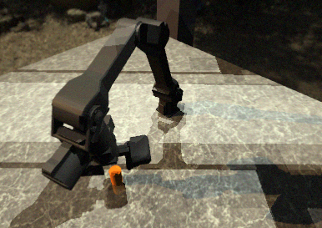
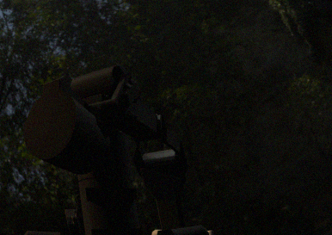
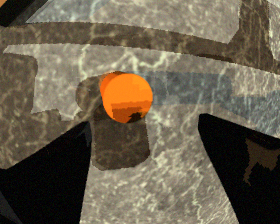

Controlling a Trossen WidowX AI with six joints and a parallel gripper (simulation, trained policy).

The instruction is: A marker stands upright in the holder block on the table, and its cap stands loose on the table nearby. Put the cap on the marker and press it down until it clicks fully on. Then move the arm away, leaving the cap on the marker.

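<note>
The orange cap lies 1 cm to the right of my gripper tip and 4 cm below it. From my gripper tip the other things lie so: orange marker 16 cm to the right.
</note>
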